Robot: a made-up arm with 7 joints.
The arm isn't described. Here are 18 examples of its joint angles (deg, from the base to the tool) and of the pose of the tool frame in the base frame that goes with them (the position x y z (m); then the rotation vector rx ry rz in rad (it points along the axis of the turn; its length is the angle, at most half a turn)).
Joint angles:
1: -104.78 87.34 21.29 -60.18 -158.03 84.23 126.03
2: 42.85 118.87 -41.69 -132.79 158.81 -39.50 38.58
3: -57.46 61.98 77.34 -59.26 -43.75 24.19 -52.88
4: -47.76 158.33 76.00 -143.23 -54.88 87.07 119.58
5: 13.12 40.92 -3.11 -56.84 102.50 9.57 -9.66
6: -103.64 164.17 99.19 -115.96 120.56 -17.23 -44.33
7: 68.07 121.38 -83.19 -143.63 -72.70 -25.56 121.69
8: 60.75 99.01 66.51 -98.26 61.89 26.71 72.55
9: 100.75 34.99 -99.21 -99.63 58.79 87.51 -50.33
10: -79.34 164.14 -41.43 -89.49 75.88 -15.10 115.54
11: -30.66 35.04 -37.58 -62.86 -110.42 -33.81 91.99
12: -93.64 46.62 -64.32 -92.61 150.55 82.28 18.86
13: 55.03 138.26 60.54 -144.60 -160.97 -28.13 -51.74
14: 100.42 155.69 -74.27 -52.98 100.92 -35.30 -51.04
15: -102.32 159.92 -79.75 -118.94 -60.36 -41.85 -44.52
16: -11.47 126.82 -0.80 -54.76 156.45 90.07 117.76
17: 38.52 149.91 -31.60 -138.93 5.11 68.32 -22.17
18: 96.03 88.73 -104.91 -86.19 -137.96 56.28 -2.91
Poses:
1: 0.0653 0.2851 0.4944 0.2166 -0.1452 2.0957
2: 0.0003 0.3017 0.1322 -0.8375 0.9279 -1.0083
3: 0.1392 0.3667 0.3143 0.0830 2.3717 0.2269
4: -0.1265 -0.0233 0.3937 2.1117 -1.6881 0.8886
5: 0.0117 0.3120 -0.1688 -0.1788 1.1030 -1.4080
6: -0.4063 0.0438 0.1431 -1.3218 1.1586 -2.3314
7: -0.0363 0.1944 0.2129 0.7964 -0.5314 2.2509
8: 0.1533 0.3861 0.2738 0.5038 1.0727 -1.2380
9: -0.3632 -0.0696 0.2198 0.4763 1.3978 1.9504
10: -0.2218 0.2323 0.4682 1.2646 -0.1940 -0.8820
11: 0.2856 0.0905 -0.0447 -2.0462 -1.3531 1.0947
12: 0.3556 0.0139 0.2410 -0.3536 -0.7703 2.1194
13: 0.2509 0.1560 0.1867 1.1070 1.1068 -2.2418
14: 0.2908 0.3781 0.2161 -0.4158 -0.9116 0.2102
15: -0.1115 0.2025 0.2660 -0.8452 -0.5737 -1.2011
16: 0.0987 0.3593 0.4380 -1.5271 -0.0916 -1.2585
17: 0.2014 0.1752 0.2227 -0.6418 -1.0187 -0.2177
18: -0.1992 0.2001 0.3696 -2.1470 0.3664 0.7938
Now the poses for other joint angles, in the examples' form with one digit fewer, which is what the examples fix.
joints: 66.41 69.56 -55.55 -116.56 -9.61 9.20 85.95
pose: -0.159 0.207 0.024 -0.745 1.550 -2.448
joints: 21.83 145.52 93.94 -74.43 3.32 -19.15 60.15
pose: 0.134 0.089 0.578 2.613 0.352 0.226
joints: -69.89 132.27 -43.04 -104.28 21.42 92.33 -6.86
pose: -0.003 0.246 0.478 0.029 2.804 0.339
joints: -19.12 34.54 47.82 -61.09 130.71 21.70 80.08
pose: 0.265 0.275 -0.041 -0.780 -1.837 -1.048
